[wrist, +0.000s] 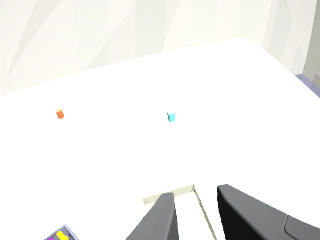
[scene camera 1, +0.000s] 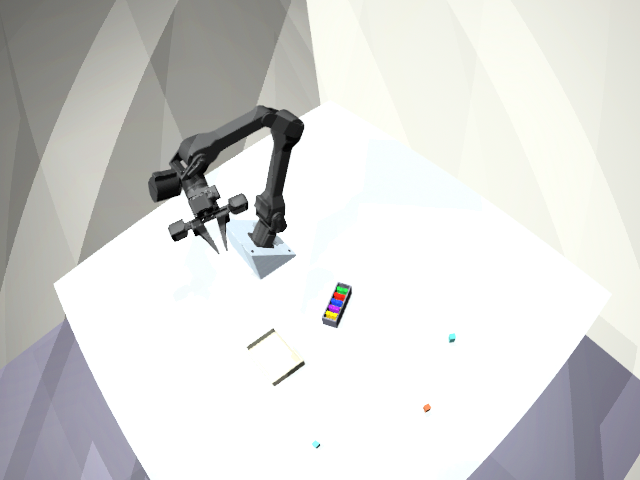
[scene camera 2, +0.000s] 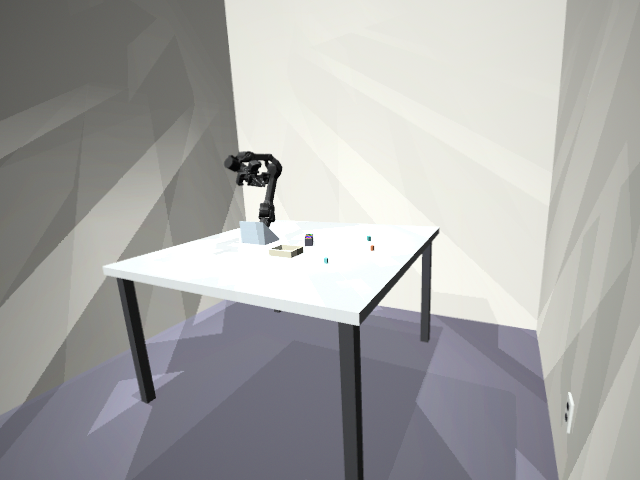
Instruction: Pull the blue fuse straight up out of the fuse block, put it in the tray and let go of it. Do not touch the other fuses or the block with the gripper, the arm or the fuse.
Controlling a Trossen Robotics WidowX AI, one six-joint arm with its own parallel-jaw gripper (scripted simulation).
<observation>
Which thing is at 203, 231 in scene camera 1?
My gripper.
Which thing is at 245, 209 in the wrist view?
My gripper.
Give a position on a beige tray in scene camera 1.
271, 352
</observation>
